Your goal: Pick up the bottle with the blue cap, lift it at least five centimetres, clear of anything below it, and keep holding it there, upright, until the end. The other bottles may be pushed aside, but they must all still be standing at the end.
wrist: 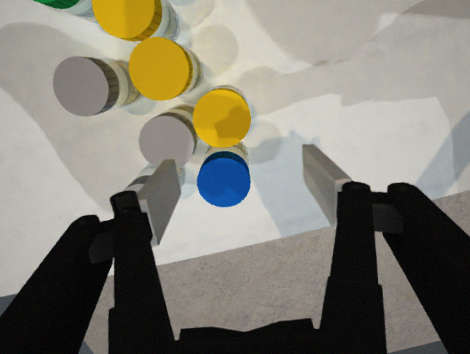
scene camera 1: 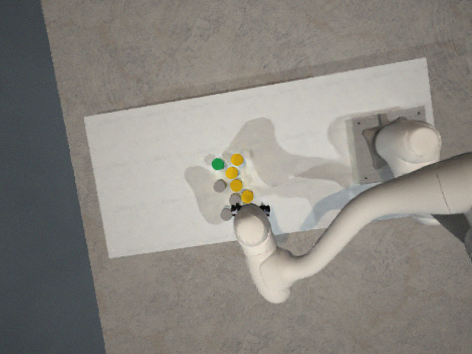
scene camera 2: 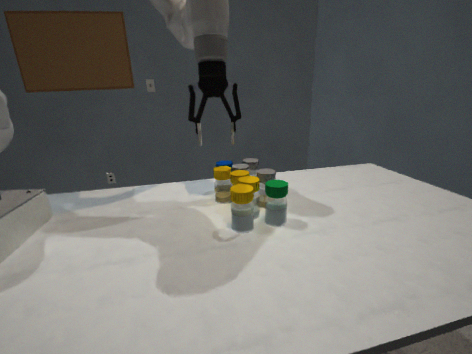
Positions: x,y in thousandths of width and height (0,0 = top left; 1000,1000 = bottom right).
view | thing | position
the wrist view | gripper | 510,479
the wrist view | yellow-capped bottle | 471,335
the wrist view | grey-capped bottle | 180,244
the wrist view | blue-capped bottle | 478,510
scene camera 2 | gripper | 459,408
